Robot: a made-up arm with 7 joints.
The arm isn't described. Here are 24 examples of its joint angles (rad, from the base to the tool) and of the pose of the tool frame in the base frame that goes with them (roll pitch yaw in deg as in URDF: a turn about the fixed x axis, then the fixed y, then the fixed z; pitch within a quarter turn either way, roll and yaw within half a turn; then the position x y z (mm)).
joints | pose
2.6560 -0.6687 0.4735 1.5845 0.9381 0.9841 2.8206 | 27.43 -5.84 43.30 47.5 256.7 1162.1
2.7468 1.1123 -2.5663 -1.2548 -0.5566 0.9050 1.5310 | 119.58 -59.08 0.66 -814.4 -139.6 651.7
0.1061 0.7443 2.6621 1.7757 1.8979 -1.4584 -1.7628 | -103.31 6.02 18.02 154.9 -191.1 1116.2
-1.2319 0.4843 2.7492 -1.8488 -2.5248 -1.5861 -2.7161 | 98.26 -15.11 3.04 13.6 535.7 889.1
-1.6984 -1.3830 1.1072 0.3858 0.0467 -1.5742 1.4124 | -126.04 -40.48 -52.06 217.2 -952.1 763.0
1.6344 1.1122 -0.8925 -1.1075 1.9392 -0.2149 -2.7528 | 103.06 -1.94 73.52 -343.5 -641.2 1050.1
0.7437 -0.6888 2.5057 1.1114 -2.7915 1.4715 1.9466 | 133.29 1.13 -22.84 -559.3 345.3 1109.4
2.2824 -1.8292 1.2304 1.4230 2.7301 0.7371 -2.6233 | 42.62 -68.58 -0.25 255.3 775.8 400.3
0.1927 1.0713 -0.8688 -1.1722 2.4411 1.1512 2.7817 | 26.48 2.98 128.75 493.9 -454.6 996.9
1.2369 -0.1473 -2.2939 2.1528 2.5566 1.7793 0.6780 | 96.71 14.46 -84.58 188.1 225.5 1070.2
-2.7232 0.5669 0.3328 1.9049 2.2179 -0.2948 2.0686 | -26.83 -36.24 105.03 -405.5 363.7 800.1
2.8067 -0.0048 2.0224 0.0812 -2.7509 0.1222 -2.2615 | 129.82 13.20 108.77 48.1 -72.0 1566.2
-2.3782 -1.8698 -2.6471 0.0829 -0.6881 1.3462 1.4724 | -54.99 -24.34 118.87 676.6 -620.7 222.1
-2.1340 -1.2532 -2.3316 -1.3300 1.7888 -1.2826 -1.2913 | -13.38 44.38 -138.70 596.3 -399.9 1046.5
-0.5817 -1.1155 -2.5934 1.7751 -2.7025 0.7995 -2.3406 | -61.31 41.46 5.51 -676.9 -253.1 602.3
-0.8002 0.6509 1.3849 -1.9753 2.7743 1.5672 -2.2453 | -15.91 37.84 111.32 -22.0 258.5 969.0
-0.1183 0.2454 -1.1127 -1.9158 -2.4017 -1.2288 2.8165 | 80.42 -23.93 -173.89 109.6 -363.3 1062.6
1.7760 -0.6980 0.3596 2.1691 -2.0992 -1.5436 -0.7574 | 0.22 -31.90 78.55 -133.6 108.6 1049.2
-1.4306 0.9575 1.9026 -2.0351 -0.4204 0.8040 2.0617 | 30.71 -45.09 44.63 -224.5 531.7 724.2
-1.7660 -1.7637 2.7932 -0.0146 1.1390 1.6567 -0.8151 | -76.35 24.53 -45.39 129.8 -902.8 339.5
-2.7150 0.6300 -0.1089 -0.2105 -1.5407 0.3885 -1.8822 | 102.82 7.07 95.57 -414.4 157.1 1413.7
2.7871 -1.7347 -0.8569 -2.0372 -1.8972 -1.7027 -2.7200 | 82.78 40.61 1.78 342.2 409.5 361.5
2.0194 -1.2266 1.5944 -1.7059 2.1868 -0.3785 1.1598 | -160.33 73.73 44.02 617.6 304.0 720.7
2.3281 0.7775 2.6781 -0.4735 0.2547 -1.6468 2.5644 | -57.03 -27.67 -68.18 -443.8 -631.9 1043.0
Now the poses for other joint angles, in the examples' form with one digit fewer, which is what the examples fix.
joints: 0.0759 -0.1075 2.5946 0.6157 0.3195 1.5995 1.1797
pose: -64.8 32.4 -17.6 -263 -75 1348
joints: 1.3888 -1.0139 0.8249 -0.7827 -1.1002 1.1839 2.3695
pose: 126.3 -19.5 -142.9 85 812 929
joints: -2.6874 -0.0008 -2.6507 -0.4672 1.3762 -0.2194 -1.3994
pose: 102.6 27.8 32.1 -127 96 1542
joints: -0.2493 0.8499 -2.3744 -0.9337 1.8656 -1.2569 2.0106
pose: 177.3 36.8 -9.8 836 -33 940
